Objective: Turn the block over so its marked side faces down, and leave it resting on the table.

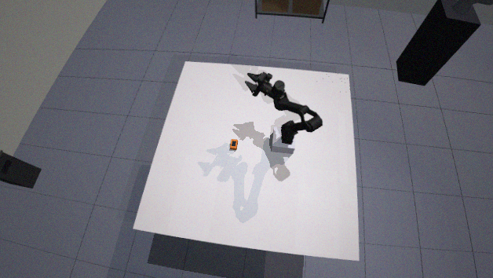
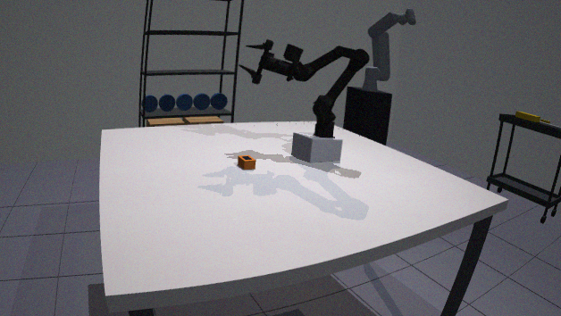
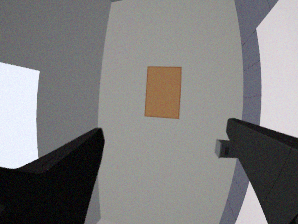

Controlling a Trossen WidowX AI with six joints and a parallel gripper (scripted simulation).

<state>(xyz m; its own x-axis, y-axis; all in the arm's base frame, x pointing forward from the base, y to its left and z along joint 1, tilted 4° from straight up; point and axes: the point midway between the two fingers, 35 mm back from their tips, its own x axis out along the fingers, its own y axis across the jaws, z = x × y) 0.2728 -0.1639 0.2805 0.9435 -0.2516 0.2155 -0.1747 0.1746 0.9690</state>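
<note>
Right now the orange block is 40 mm ahead of my gripper tip, 260 mm to the left of it and 350 mm below it.
</note>
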